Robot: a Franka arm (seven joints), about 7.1 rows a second.
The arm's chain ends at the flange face. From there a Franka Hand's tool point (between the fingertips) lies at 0.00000 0.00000 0.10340 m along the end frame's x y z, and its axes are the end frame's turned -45 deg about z.
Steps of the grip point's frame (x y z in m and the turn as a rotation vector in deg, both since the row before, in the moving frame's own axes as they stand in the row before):
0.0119, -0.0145, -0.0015, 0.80, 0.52, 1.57
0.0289, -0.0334, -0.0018, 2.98, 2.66, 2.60
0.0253, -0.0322, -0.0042, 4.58, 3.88, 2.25
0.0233, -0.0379, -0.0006, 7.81, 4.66, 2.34
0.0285, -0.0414, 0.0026, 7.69, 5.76, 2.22
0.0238, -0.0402, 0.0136, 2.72, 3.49, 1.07
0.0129, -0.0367, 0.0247, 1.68, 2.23, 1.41
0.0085, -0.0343, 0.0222, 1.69, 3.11, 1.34
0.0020, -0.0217, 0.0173, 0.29, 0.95, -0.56
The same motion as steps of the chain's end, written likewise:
-0.0015, -0.0170, -0.0015, 0.93, -0.20, 1.57
-0.0029, -0.0369, -0.0015, 3.99, -0.23, 2.60
-0.0042, -0.0299, -0.0036, 5.98, -0.49, 2.25
-0.0066, -0.0274, 0.0007, 8.82, -2.23, 2.34
-0.0070, -0.0323, 0.0041, 9.51, -1.36, 2.22
-0.0127, -0.0373, 0.0139, 4.39, 0.54, 1.07
-0.0176, -0.0301, 0.0248, 2.76, 0.39, 1.41
-0.0201, -0.0242, 0.0224, 3.39, 1.00, 1.34
-0.0148, -0.0152, 0.0173, 0.88, 0.47, -0.56

